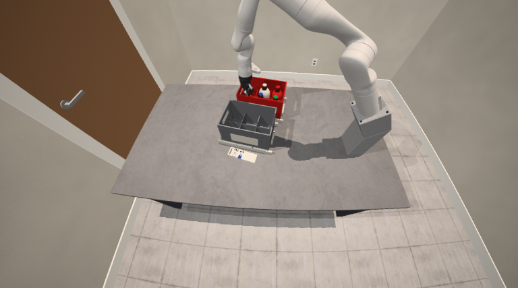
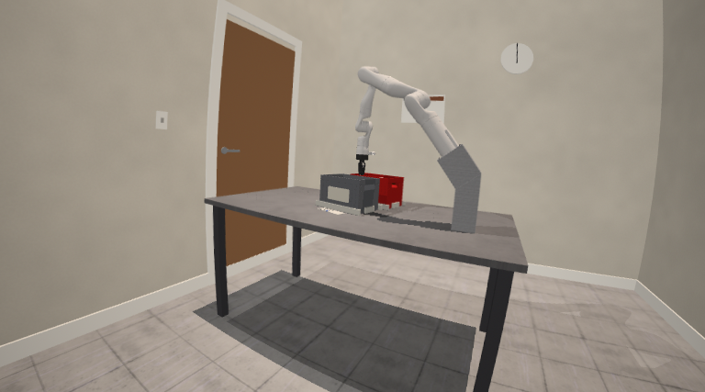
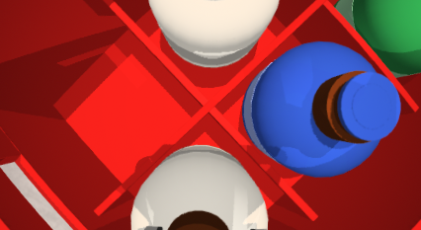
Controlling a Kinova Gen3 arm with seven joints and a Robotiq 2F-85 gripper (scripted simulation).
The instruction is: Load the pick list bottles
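Now: hand 90 mm past the blue-label bottle, 10 mm to the right of it and 70 mm above it. Round my hand: red crate (90 mm behind, 30 mm to the right, 70 mm below); green-label bottle (170 mm behind, 30 mm to the left, 70 mm below); grey crate (30 mm behind, 190 mm to the left, 70 mm below).
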